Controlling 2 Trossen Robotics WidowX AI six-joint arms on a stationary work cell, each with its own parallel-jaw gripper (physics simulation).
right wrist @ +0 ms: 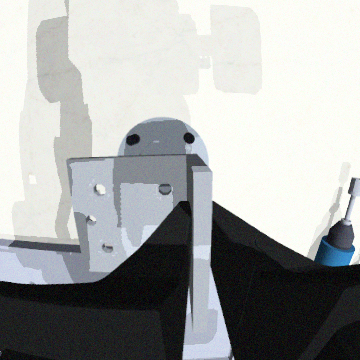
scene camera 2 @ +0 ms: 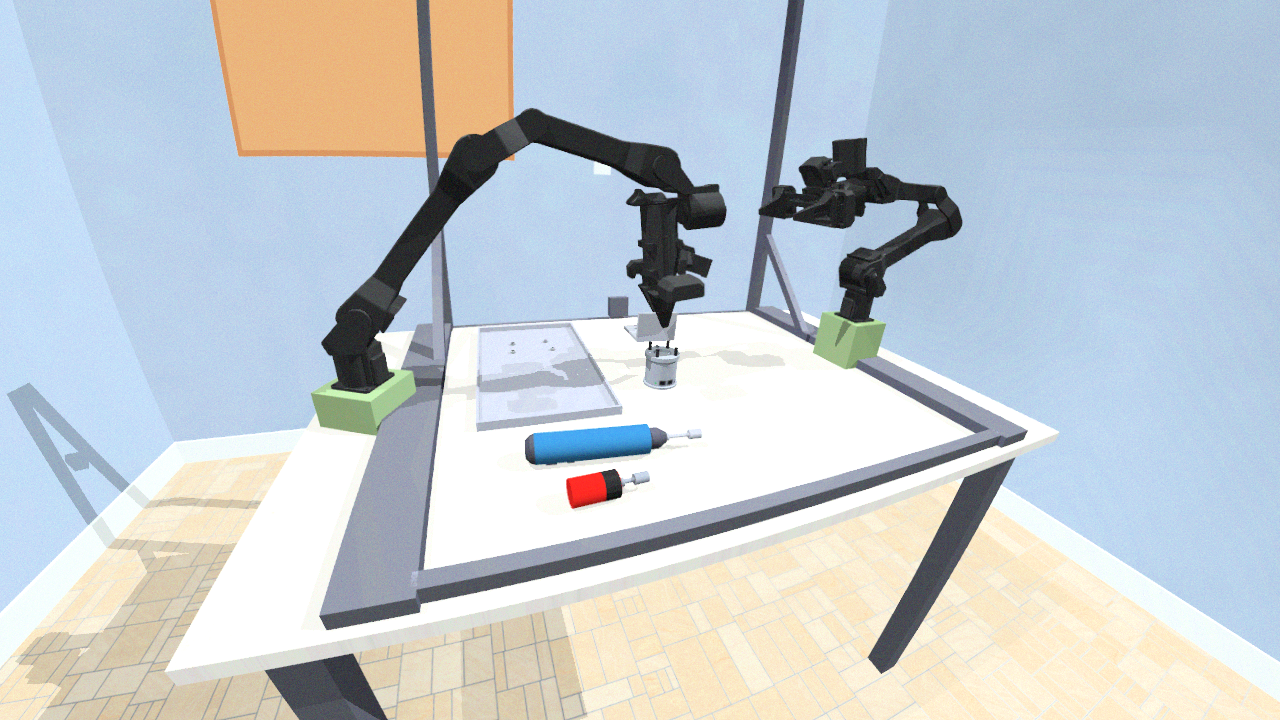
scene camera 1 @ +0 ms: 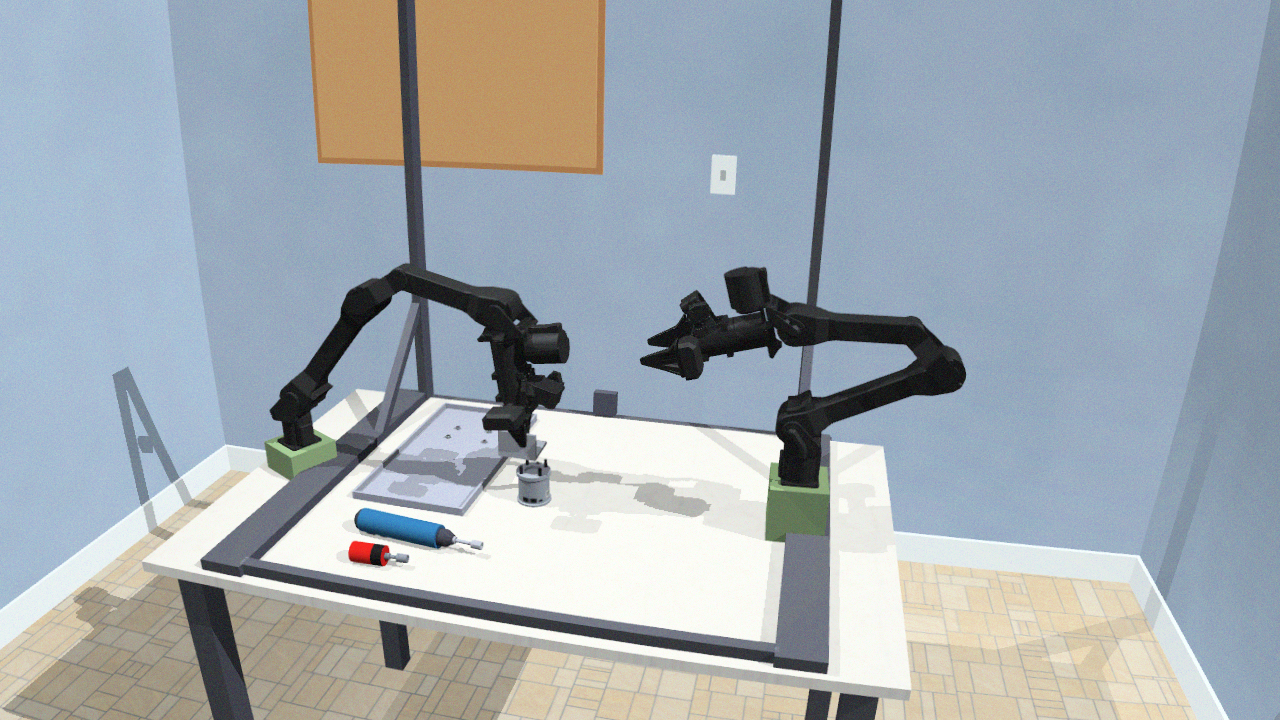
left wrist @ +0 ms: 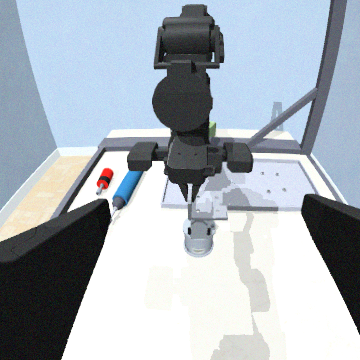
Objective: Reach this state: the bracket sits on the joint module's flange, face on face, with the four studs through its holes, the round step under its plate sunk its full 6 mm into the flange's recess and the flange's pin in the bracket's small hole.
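Where they show: left gripper, fingertip midpoint: (scene camera 2: 775,214) (scene camera 1: 644,351) (left wrist: 207,206); right gripper, fingertip midpoint: (right wrist: 195,209) (scene camera 2: 663,326) (scene camera 1: 524,446) (left wrist: 189,200); left arm's base, link origin: (scene camera 2: 853,317) (scene camera 1: 799,477); right arm's base, link origin: (scene camera 2: 363,381) (scene camera 1: 299,440).
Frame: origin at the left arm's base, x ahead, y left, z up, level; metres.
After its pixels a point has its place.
Observation:
My right gripper (scene camera 1: 523,440) @[z 0.015, x 0.484, y 0.002 m] (scene camera 2: 664,323) @[z 0.015, x 0.484, y 0.002 m] (left wrist: 189,200) @[z 0.015, x 0.484, y 0.002 m] (right wrist: 195,209) @[z 0.015, x 0.484, y 0.002 m] is shut on the upright wall of the grey L-shaped bracket (scene camera 1: 514,444) @[z 0.017, x 0.502, y 0.004 m] (scene camera 2: 657,328) @[z 0.013, x 0.497, y 0.004 m] (left wrist: 216,210) @[z -0.008, x 0.481, y -0.047 m] (right wrist: 201,230) @[z 0.039, x 0.482, y 0.002 m]. The bracket's holed plate lies roughly level, above and offset behind the joint module (scene camera 1: 534,488) @[z -0.063, x 0.465, y 0.012 m] (scene camera 2: 660,371) @[z -0.066, x 0.487, y 0.010 m] (left wrist: 199,246) @[z -0.067, x 0.445, y -0.016 m] (right wrist: 160,131) @[z -0.041, x 0.452, y -0.014 m], not seated on it. The round grey module stands upright, with black studs pointing up; the plate hides part of its flange in the right wrist view. The step and pin cannot be made out. My left gripper (scene camera 1: 646,351) @[z 0.208, x 0.276, y -0.004 m] (scene camera 2: 778,215) @[z 0.208, x 0.276, y -0.004 m] (left wrist: 207,206) @[z 0.208, x 0.276, y -0.004 m] is open and empty, high at the right.
A shallow grey tray (scene camera 1: 407,503) @[z -0.092, x 0.689, y 0.066 m] (scene camera 2: 546,418) @[z -0.091, x 0.701, y 0.065 m] with several small nuts is left of the module in the scene views. A blue driver (scene camera 1: 400,526) @[z -0.067, x 0.653, y 0.179 m] (scene camera 2: 592,444) @[z -0.069, x 0.665, y 0.179 m] (left wrist: 128,187) @[z -0.066, x 0.618, y 0.154 m] (right wrist: 334,255) @[z -0.066, x 0.591, y 0.159 m] and a red driver (scene camera 1: 360,552) @[z -0.074, x 0.691, y 0.256 m] (scene camera 2: 587,489) @[z -0.072, x 0.695, y 0.255 m] (left wrist: 105,175) @[z -0.070, x 0.677, y 0.235 m] lie nearer the front. A dark block (scene camera 1: 605,402) @[z -0.064, x 0.410, y -0.390 m] (scene camera 2: 617,306) @[z -0.067, x 0.418, y -0.390 m] stands at the back edge.

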